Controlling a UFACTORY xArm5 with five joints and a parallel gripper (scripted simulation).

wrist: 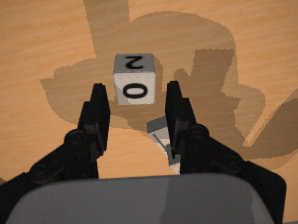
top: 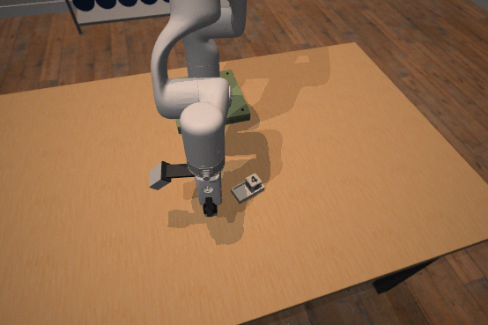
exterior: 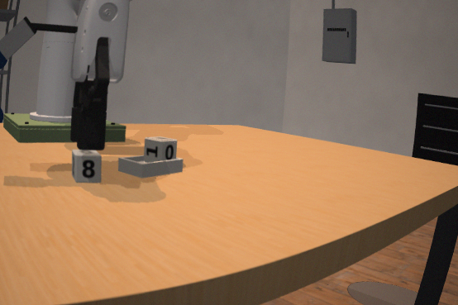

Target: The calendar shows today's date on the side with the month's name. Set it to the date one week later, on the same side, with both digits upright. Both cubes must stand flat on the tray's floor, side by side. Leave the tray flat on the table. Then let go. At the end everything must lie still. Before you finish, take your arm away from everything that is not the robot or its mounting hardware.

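Now: hand 4 cm above the digit cube. From my hand the other things lie so: tray 11 cm to the left, 5 cm below, 3 cm behind.
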